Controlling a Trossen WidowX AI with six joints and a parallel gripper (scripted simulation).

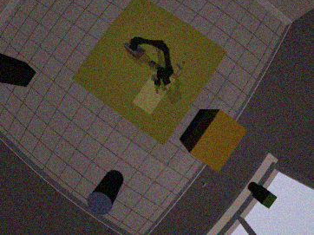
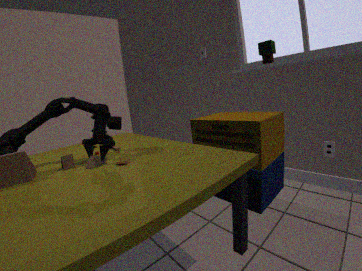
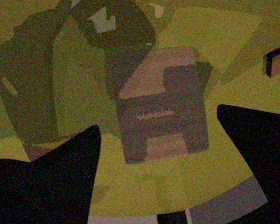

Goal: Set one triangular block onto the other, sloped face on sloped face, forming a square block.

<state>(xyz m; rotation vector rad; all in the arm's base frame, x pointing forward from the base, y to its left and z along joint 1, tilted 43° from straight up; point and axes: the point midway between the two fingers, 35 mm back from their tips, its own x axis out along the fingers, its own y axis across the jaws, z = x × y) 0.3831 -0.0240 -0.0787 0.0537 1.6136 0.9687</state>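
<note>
The brown piece lies 10 cm to the right of my gripper tip, 9 cm ahead of it and 2 cm below it.
</note>
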